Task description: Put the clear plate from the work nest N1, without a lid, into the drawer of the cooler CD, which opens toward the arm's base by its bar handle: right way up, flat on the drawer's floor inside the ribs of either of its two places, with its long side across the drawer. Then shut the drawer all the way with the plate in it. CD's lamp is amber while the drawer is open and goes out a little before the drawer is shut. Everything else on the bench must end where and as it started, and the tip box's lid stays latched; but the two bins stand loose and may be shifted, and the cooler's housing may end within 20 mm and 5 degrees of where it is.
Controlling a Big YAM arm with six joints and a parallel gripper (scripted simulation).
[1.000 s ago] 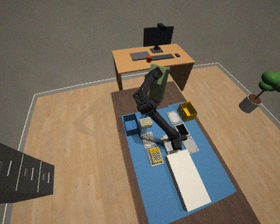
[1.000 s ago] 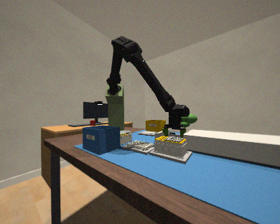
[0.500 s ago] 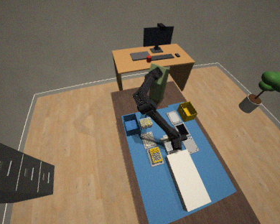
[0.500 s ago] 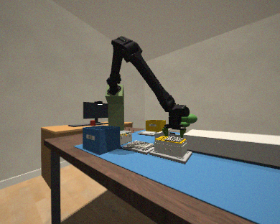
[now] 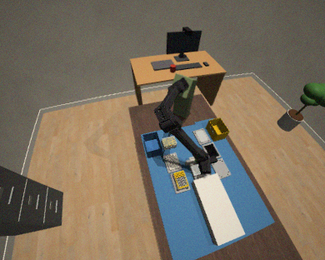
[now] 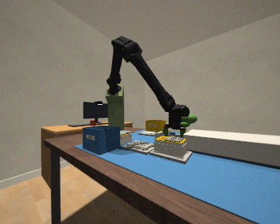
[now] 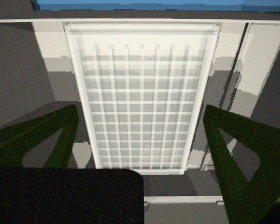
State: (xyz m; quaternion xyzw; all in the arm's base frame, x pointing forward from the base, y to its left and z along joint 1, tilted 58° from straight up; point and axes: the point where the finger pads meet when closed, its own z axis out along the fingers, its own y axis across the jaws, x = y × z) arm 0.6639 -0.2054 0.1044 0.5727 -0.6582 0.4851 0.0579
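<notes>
Right now my hand is 10 mm to the left of the clear plate and 10 mm above it. The rest, counted from my hand: yellow-topped tip box: 200 mm to the right, 30 mm behind, 30 mm above; then cooler drawer: 30 mm ahead, 20 mm to the right; then grey work nest: 150 mm to the left, 110 mm ahead, 20 mm below.
</notes>
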